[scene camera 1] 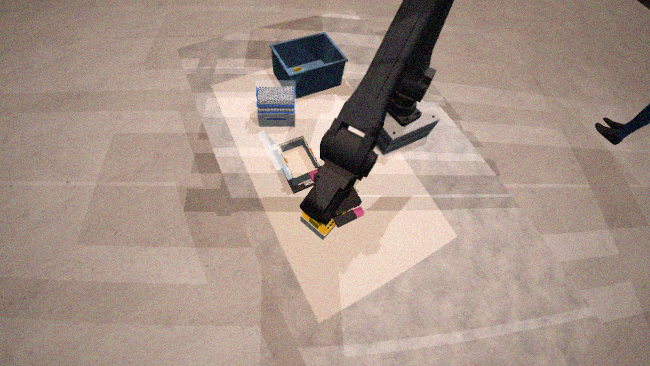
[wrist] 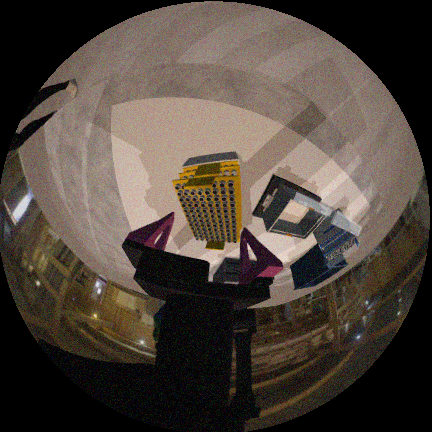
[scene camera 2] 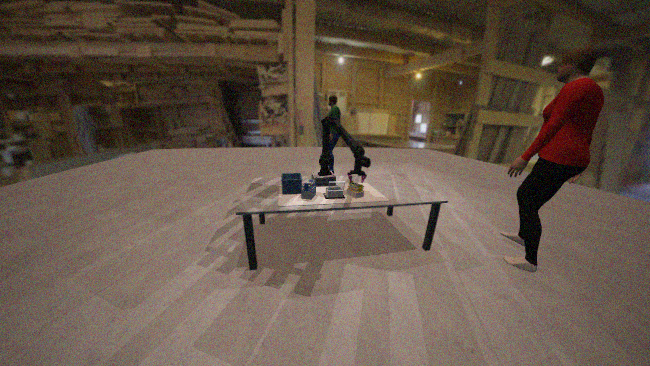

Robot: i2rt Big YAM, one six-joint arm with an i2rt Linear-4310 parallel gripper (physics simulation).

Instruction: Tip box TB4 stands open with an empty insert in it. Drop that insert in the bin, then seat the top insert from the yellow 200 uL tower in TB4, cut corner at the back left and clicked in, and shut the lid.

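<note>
The yellow 200 uL tower (scene camera 1: pixel 320 227) (scene camera 2: pixel 355 189) (wrist: pixel 212 200) stands on the mat, with stacked inserts full of round holes. My gripper (scene camera 1: pixel 335 194) (scene camera 2: pixel 357 179) (wrist: pixel 208 222) is open and empty above it, its magenta fingers apart on either side of the tower in the wrist view. The arm hides much of the tower in scene camera 1. Tip box TB4 (scene camera 1: pixel 300 184) (scene camera 2: pixel 334 192) (wrist: pixel 280 215) stands beside it with its clear lid (scene camera 1: pixel 276 159) open; the pale mat shows through its opening. The dark blue bin (scene camera 1: pixel 320 81) (scene camera 2: pixel 291 184) (wrist: pixel 307 268) holds a pale piece with a yellow patch (scene camera 1: pixel 298 69).
A blue tip rack tower (scene camera 1: pixel 276 118) (scene camera 2: pixel 308 190) (wrist: pixel 337 242) stands between TB4 and the bin. The robot's base (scene camera 1: pixel 410 136) is on the opposite side of TB4 from the open lid. A person in red (scene camera 2: pixel 575 120) stands right of the table; another in green (scene camera 2: pixel 334 112) is behind the arm.
</note>
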